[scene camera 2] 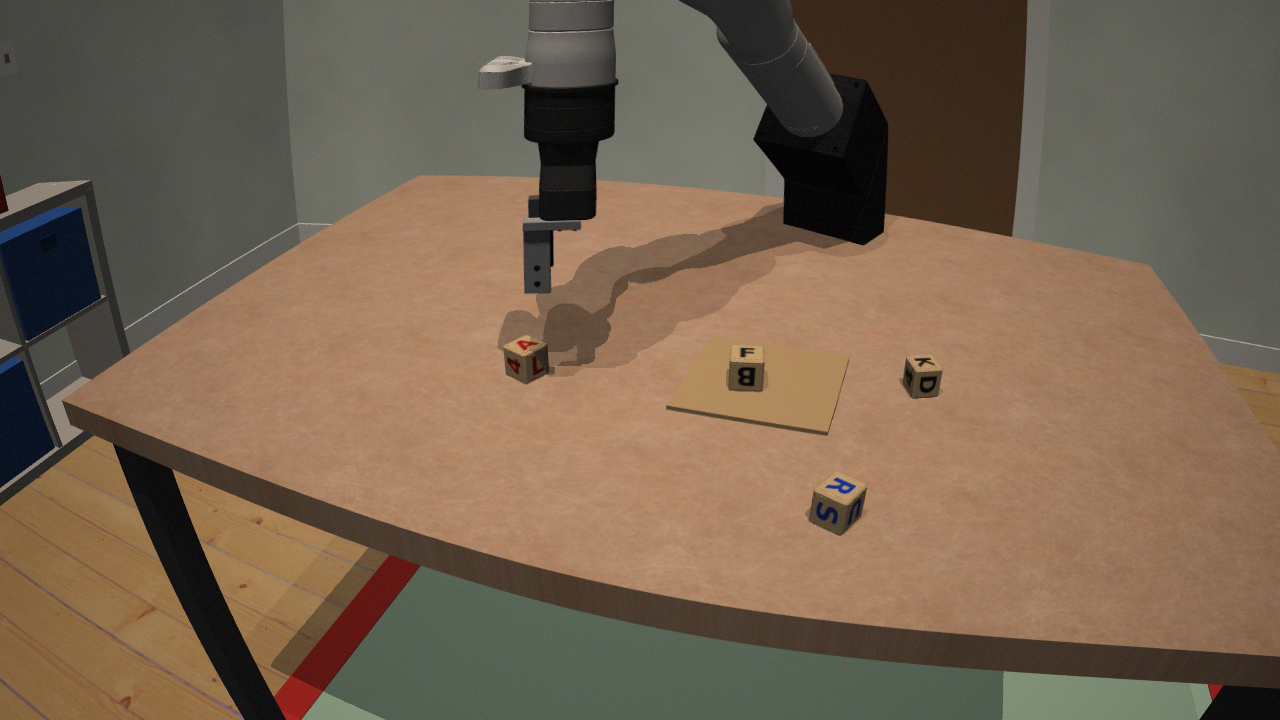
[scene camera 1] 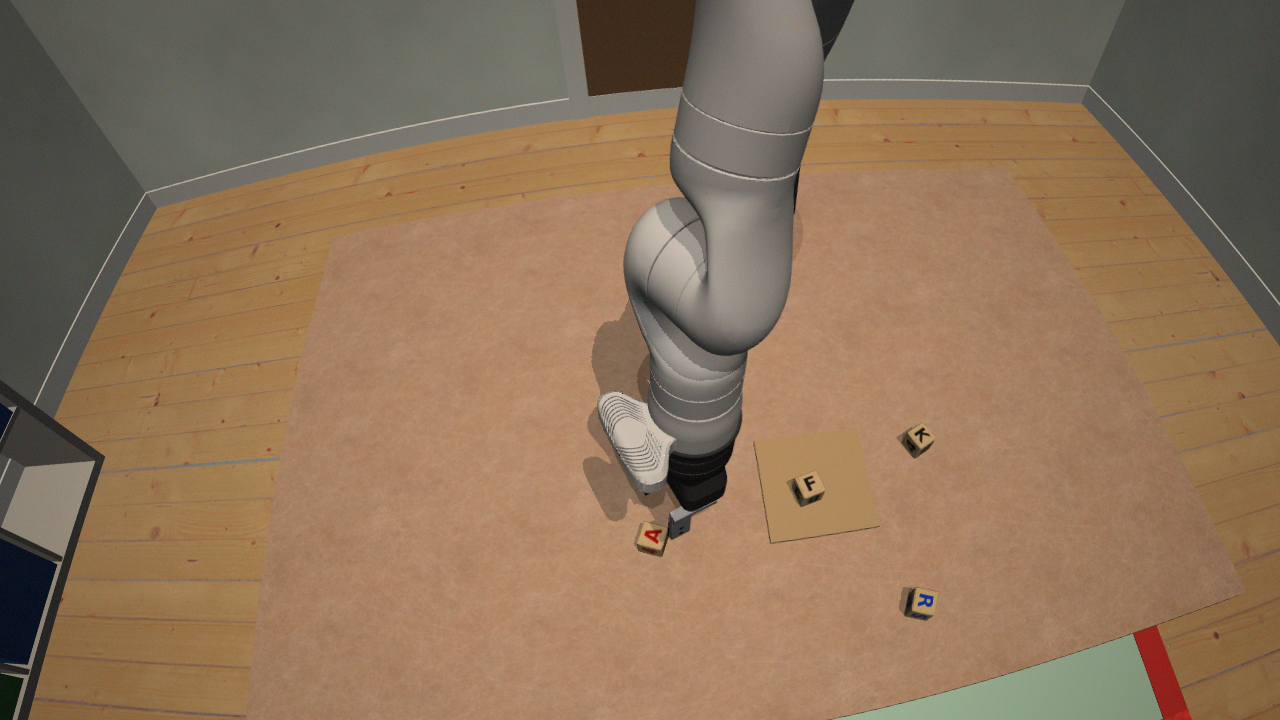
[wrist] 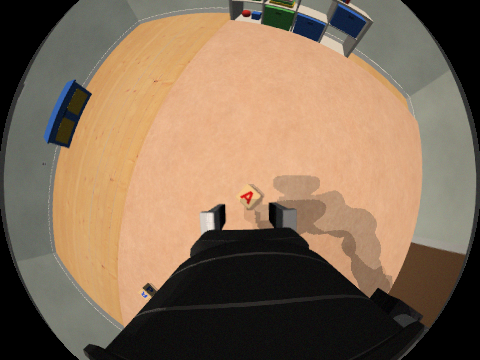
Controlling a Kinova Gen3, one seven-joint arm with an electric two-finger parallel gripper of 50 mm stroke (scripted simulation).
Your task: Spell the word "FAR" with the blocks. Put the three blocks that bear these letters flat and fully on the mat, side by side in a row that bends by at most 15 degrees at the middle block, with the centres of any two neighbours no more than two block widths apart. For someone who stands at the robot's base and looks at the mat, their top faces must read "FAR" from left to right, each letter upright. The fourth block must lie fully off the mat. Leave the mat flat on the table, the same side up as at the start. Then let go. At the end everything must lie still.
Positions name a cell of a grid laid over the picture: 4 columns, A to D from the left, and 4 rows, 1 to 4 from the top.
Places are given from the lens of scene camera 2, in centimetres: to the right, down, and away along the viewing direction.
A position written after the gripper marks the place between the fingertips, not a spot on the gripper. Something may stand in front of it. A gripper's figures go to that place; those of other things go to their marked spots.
gripper (scene camera 2: B2): -9, -7, 73
R block (scene camera 2: C3): 14, 10, 55
